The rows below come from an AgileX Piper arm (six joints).
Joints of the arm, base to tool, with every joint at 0 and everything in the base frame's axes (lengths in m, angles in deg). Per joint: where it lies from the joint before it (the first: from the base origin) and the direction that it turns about. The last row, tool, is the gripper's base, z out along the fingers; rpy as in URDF.
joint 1: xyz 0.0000 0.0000 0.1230 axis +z
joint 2: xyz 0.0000 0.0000 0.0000 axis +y
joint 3: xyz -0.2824 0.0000 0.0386 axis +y
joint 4: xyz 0.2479 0.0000 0.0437 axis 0.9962 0 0.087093
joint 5: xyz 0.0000 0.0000 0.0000 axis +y
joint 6: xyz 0.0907 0.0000 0.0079 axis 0.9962 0 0.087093
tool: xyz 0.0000 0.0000 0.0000 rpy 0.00 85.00 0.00
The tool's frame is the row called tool.
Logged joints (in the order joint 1, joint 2, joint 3, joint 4, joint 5, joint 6), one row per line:
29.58 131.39 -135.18 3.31 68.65 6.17
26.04 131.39 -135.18 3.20 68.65 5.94
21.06 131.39 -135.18 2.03 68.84 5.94
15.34 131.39 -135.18 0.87 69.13 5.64
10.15 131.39 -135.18 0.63 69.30 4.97
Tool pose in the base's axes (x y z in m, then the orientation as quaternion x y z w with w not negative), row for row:
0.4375 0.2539 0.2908 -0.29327 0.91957 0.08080 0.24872
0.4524 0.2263 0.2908 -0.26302 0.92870 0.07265 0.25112
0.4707 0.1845 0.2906 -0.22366 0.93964 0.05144 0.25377
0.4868 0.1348 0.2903 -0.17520 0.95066 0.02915 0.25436
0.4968 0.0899 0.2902 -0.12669 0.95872 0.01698 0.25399
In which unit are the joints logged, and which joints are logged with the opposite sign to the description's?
The joints are logged in degrees. Opposite sign: joint 6.
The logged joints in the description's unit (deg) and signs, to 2 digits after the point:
29.58 131.39 -135.18 3.31 68.65 -6.17
26.04 131.39 -135.18 3.20 68.65 -5.94
21.06 131.39 -135.18 2.03 68.84 -5.94
15.34 131.39 -135.18 0.87 69.13 -5.64
10.15 131.39 -135.18 0.63 69.30 -4.97

